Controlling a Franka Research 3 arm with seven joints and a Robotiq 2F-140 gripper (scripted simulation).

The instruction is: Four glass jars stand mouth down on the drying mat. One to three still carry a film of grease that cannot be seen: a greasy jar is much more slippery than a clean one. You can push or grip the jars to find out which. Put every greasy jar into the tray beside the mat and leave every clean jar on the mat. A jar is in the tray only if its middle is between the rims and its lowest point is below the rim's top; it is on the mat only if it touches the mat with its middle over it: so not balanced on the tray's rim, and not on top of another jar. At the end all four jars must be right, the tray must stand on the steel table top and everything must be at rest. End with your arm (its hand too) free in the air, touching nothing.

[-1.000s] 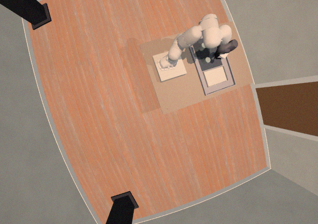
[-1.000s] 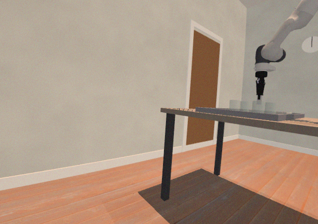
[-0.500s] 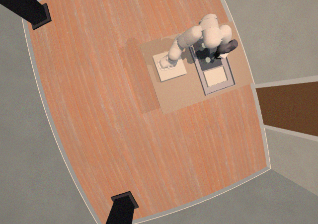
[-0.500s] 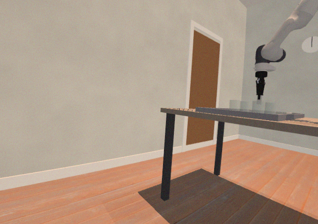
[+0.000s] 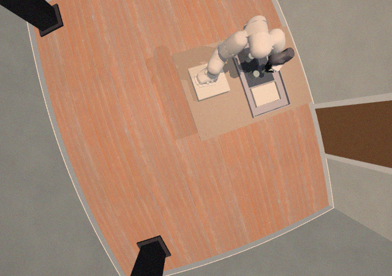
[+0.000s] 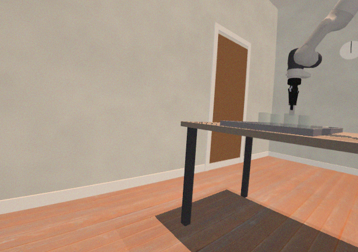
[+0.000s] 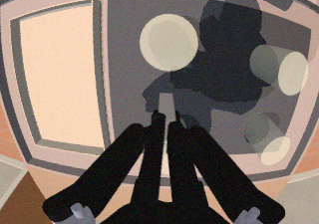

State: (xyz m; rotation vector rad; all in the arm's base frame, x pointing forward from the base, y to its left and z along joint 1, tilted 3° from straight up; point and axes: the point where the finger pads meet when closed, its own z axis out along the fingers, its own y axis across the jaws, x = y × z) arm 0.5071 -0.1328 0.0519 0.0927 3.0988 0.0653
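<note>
The grey drying mat lies 12 cm below my hand, 10 cm to the left of it and 1 cm ahead of it. From my hand the other things lie so: tray: 22 cm to the right, 11 cm below, 1 cm behind.
</note>
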